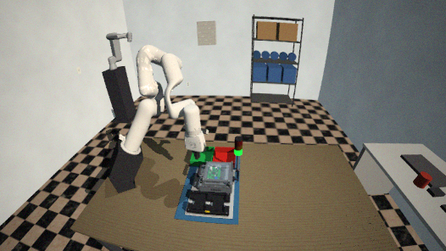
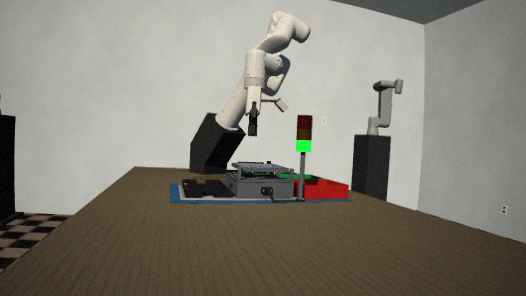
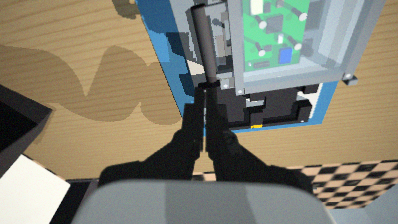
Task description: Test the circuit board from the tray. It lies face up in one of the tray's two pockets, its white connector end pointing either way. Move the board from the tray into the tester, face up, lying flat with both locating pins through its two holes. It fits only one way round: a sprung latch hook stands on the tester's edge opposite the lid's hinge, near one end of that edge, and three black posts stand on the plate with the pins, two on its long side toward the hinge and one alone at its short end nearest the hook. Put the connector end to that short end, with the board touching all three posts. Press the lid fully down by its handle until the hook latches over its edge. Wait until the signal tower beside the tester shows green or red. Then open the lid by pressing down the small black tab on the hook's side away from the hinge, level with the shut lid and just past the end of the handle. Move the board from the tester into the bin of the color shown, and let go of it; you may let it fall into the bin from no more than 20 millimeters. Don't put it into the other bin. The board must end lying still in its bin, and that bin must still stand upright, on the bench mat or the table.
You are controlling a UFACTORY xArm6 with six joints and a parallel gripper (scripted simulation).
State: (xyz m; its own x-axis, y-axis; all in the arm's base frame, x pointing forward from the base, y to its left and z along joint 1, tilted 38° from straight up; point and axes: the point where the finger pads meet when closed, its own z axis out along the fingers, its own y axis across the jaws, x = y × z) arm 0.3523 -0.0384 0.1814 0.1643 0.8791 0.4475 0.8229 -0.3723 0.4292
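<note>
The black latch hook is 120 mm below my hand, 60 mm to the left of it and 20 mm ahead of it. From my hand the other things lie so: tester plate 140 mm below, 90 mm ahead, 10 mm to the left; then green circuit board 140 mm below, 80 mm ahead; then tester lid 120 mm below, 90 mm ahead.
</note>
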